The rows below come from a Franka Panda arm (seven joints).
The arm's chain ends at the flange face. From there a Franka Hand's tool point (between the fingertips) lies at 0.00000 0.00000 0.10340 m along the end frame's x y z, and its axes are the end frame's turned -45 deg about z.
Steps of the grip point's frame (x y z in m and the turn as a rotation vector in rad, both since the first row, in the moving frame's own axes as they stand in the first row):
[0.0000, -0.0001, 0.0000, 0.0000, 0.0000, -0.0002]
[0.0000, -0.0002, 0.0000, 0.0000, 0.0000, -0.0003]
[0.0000, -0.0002, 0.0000, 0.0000, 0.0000, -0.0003]
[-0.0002, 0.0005, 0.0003, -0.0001, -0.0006, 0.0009]
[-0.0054, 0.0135, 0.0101, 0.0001, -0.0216, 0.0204]
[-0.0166, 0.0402, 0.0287, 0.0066, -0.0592, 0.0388]
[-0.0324, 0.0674, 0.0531, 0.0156, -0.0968, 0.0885]
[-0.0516, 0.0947, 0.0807, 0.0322, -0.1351, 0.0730]
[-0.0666, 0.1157, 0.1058, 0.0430, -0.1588, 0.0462]
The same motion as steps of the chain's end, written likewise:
[-0.0001, -0.0001, 0.0000, 0.0000, 0.0000, -0.0002]
[-0.0001, -0.0001, 0.0000, 0.0000, 0.0000, -0.0003]
[-0.0001, -0.0001, 0.0000, 0.0000, 0.0000, -0.0003]
[0.0002, 0.0004, 0.0003, -0.0005, -0.0004, 0.0009]
[0.0073, 0.0118, 0.0101, -0.0152, -0.0153, 0.0204]
[0.0216, 0.0364, 0.0289, -0.0372, -0.0465, 0.0388]
[0.0332, 0.0650, 0.0536, -0.0574, -0.0795, 0.0885]
[0.0429, 0.0964, 0.0817, -0.0728, -0.1183, 0.0730]
[0.0496, 0.1208, 0.1072, -0.0819, -0.1427, 0.0462]

